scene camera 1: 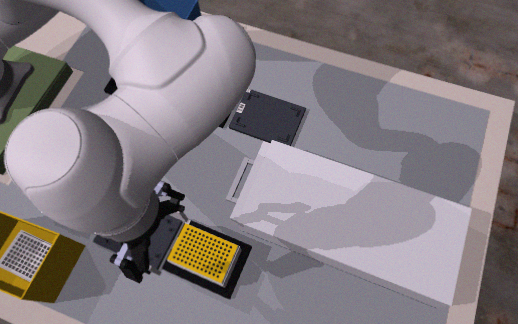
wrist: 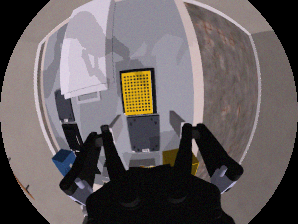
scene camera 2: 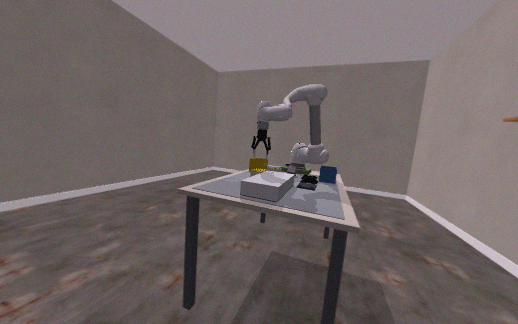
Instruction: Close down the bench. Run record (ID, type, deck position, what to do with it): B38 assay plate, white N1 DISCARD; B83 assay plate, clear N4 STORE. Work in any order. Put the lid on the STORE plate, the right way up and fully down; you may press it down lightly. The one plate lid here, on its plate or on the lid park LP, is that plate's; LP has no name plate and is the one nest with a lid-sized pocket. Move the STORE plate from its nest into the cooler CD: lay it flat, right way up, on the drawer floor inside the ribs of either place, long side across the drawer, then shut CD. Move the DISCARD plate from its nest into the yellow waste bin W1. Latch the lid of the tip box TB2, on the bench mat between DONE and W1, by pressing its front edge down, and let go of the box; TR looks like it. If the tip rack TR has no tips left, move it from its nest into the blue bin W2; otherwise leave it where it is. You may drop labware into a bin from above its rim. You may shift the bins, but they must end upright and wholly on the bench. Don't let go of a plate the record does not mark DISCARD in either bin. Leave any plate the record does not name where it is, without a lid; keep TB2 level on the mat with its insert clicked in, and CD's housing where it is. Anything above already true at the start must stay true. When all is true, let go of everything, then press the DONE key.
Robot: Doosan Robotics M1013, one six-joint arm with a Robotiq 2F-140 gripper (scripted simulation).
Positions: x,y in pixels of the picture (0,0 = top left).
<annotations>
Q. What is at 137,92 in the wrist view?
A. A yellow tip rack.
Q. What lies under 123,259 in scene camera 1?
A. The gripper.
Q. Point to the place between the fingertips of the gripper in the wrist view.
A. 145,119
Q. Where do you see a cooler CD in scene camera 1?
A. At 408,241
</annotations>
